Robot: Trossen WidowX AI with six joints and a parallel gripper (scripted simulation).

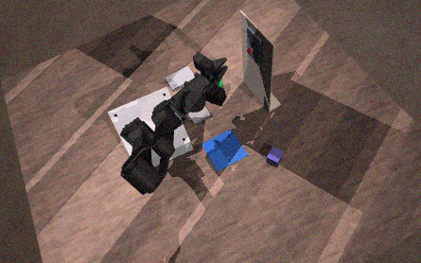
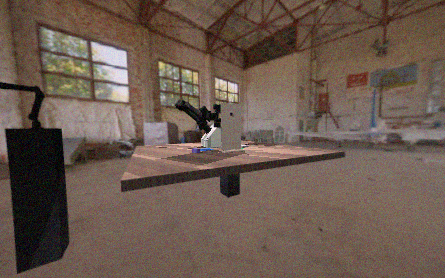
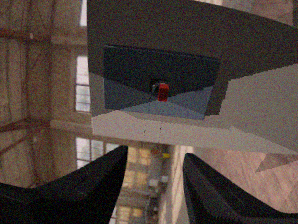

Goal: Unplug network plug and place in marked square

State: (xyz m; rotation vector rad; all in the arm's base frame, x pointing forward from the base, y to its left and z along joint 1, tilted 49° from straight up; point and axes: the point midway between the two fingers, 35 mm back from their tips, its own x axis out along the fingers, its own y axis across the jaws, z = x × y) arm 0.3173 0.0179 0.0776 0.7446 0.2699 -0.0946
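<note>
Right now the plug is 10 cm ahead of my gripper tip. The rest, counted from my gripper tip: blue marked square 11 cm behind, 12 cm to the right, 27 cm below; then grey panel 12 cm ahead, 1 cm to the right, 11 cm below.
</note>
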